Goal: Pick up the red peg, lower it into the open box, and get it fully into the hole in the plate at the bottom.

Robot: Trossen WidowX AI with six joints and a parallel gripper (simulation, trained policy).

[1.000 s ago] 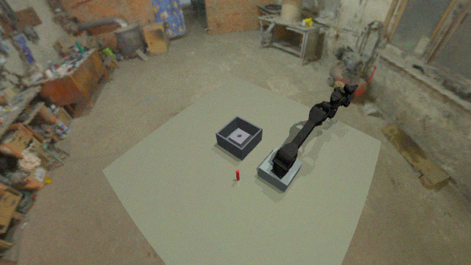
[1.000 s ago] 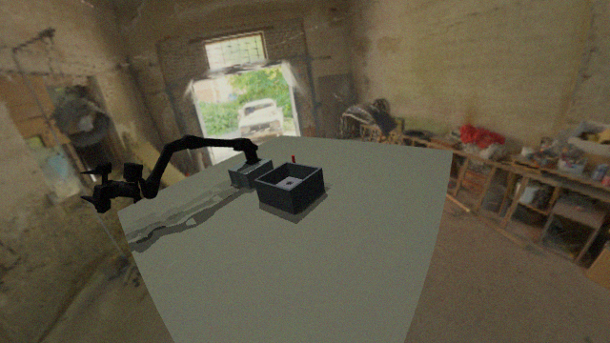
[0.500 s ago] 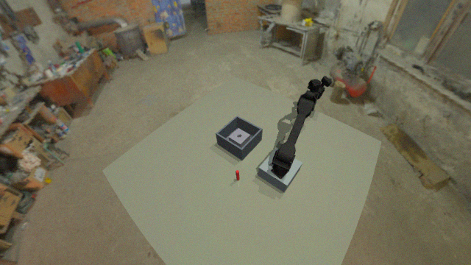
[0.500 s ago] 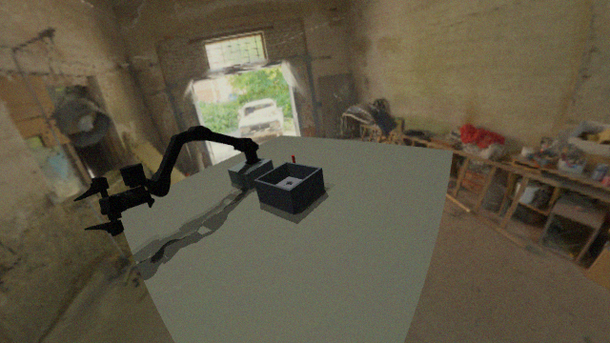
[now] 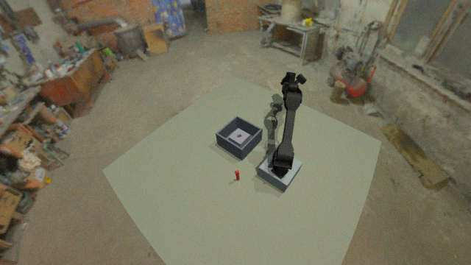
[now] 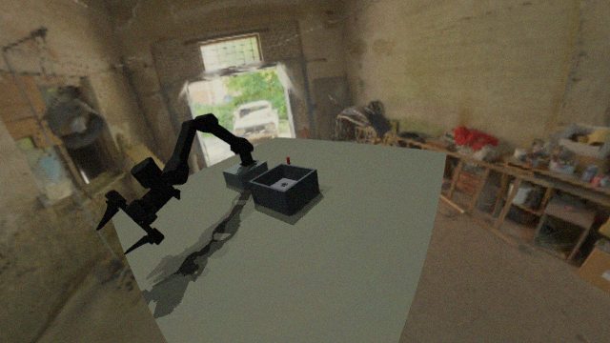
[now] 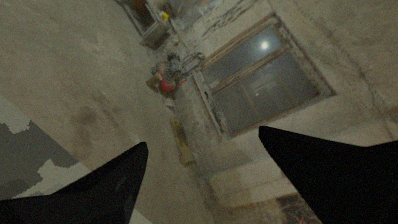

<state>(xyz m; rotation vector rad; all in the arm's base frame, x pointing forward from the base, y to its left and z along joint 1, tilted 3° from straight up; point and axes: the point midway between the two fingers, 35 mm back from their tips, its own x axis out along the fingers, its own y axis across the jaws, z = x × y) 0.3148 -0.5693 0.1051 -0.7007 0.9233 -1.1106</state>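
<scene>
Now: gripper tip 750 mm to the right of the red peg, 180 mm past it and 110 mm above it. The rest, counted from my gripper tip: dark box (580 mm to the left, 130 mm below); then light plate (580 mm to the left, 110 mm below).
</scene>
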